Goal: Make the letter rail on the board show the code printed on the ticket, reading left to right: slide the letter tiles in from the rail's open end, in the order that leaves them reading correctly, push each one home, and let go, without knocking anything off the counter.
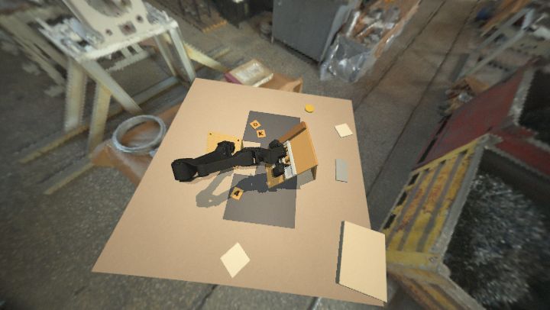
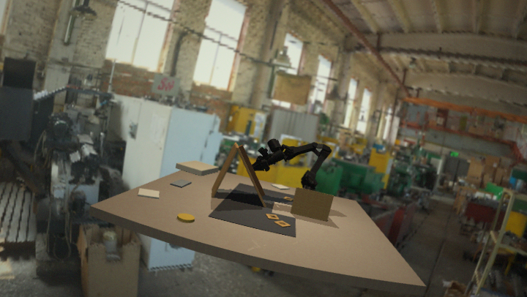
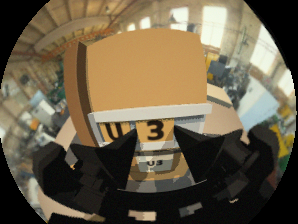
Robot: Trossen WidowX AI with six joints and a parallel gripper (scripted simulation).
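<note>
My gripper tip is now right at the letter tile. Round my gripper tip: orange tile marked u 20 mm behind, 60 mm to the left; white ticket 50 mm behind, 10 mm to the right, 80 mm below; dark mat 150 mm behind, 60 mm to the left, 160 mm below.
</note>
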